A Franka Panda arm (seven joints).
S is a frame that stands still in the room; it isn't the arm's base.
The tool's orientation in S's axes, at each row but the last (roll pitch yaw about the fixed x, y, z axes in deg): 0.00 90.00 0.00; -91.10 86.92 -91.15; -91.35 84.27 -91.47; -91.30 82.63 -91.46
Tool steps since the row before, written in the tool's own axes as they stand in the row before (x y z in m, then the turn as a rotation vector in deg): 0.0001 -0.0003 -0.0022 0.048 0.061 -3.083; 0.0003 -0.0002 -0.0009 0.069 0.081 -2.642; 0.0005 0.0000 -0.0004 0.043 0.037 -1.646; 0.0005 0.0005 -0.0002 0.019 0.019 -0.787
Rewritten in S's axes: -0.0022 -0.0003 -0.0001 -3.083 0.061 -0.048; -0.0009 -0.0002 -0.0003 -2.642 0.080 -0.071; -0.0004 0.0000 -0.0005 -1.646 0.036 -0.043; -0.0002 0.0004 -0.0006 -0.787 0.019 -0.019
